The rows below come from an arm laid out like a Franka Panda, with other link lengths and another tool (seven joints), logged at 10 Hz.
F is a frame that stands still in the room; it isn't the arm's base.
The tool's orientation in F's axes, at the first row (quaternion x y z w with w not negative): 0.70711 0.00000 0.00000 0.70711
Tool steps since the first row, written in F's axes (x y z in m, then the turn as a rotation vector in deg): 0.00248 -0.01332 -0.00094 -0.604 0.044 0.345; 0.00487 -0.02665 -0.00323 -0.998 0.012 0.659; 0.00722 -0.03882 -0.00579 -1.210 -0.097 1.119; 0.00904 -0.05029 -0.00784 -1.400 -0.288 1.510; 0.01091 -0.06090 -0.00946 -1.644 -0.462 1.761
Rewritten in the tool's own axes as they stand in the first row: 0.00248 -0.00094 0.01332 -0.604 0.345 -0.044; 0.00487 -0.00323 0.02665 -0.998 0.659 -0.012; 0.00722 -0.00579 0.03882 -1.210 1.119 0.097; 0.00904 -0.00784 0.05029 -1.400 1.510 0.288; 0.01091 -0.00946 0.06090 -1.644 1.761 0.462
